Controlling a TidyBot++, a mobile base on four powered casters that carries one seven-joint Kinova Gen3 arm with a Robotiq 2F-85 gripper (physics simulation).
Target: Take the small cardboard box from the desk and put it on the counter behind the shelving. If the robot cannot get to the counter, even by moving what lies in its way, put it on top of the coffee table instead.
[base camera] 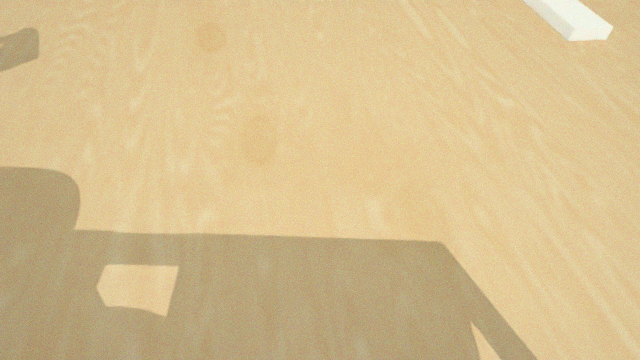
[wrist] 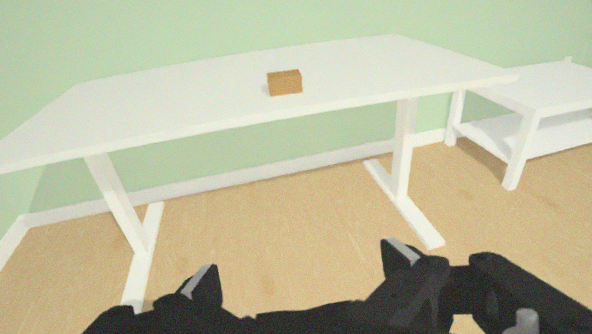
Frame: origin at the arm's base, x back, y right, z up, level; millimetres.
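Seen in the pictures: gripper, fingertip midpoint: (wrist: 301, 270).
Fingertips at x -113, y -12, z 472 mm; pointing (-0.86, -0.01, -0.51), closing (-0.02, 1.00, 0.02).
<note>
Pixels of each thing's top centre, then the offset from my fingertips to it. "*": a spot on its surface instead. Level surfaces: height alone.
- small cardboard box, middle of its top: (wrist: 283, 73) dy +4, dx -728, dz -98 mm
- white desk, its level: dz -148 mm
- coffee table, its level: dz -418 mm
- white foot end, surface spot: (base camera: 575, 20) * dy +529, dx -731, dz -843 mm
The small cardboard box (wrist: 285, 83) sits on the white desk (wrist: 165, 100) in the wrist view, near the middle of the top and closer to its front edge. My gripper (wrist: 301, 270) is open and empty at the bottom of the wrist view, in front of the desk and apart from the box. A low white table with a lower shelf, probably the coffee table (wrist: 550, 82), stands right of the desk. The counter and the shelving do not show in either view.
The desk's left foot (wrist: 134, 280) and right foot (wrist: 420, 220) rest on the wooden floor in the wrist view. A green wall (wrist: 150, 35) stands behind the desk. In the base view, a white foot end (base camera: 575, 20) shows at the upper right, and shadows cross the floor.
</note>
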